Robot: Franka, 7 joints.
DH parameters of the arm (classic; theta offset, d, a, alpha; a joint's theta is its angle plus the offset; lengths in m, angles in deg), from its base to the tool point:
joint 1: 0 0.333 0 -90
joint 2: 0 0 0 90
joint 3: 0 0.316 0.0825 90
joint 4: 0 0 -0.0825 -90
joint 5: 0 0.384 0 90
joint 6: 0 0 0.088 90
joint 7: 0 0.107 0 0
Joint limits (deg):
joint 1: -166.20..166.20
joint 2: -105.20..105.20
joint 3: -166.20..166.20
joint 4: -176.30..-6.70
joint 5: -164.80..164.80
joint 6: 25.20..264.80
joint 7: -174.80..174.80
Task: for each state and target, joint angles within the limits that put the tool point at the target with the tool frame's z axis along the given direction. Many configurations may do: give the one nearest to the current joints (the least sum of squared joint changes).
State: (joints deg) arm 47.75 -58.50 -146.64 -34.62 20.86 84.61 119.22
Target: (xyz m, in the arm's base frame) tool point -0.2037 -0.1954 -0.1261 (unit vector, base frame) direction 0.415 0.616 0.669
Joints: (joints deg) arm 29.17 -93.25 -166.20 -84.96 -15.43 41.30 119.22
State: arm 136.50 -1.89 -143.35 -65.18 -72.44 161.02 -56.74
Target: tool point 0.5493 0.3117 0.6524 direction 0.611 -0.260 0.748
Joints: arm 98.66 58.48 -103.97 -94.48 -102.94 137.43 -56.74
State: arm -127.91 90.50 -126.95 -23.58 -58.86 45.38 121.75
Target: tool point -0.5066 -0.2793 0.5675 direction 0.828 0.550 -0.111
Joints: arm -129.55 92.27 -135.17 -42.65 -13.54 25.20 121.75
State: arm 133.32 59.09 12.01 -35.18 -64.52 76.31 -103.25
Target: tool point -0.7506 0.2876 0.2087 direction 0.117 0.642 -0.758
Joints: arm 152.44 70.40 24.23 -43.71 -66.92 105.18 -103.25
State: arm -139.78 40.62 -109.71 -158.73 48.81 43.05 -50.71
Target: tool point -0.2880 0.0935 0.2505 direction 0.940 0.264 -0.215
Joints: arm -97.09 61.05 -83.78 -147.67 5.93 83.64 -50.71
